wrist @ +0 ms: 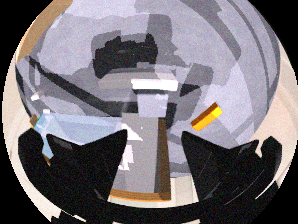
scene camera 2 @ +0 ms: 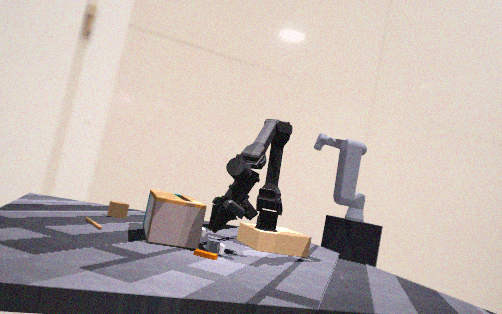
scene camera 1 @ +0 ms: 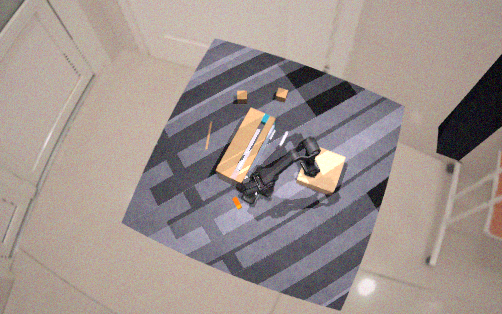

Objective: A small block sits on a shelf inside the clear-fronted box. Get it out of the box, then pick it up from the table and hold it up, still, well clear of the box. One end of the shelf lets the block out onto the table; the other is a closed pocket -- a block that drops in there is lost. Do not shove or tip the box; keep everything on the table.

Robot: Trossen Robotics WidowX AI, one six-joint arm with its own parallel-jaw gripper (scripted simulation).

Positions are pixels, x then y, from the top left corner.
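The clear-fronted box is visible in the wrist view (143, 175), and both scene camera 1 and scene camera 2 show the box too. On the box, (scene camera 2: 172, 219) and (scene camera 1: 225, 178) are the same spot.
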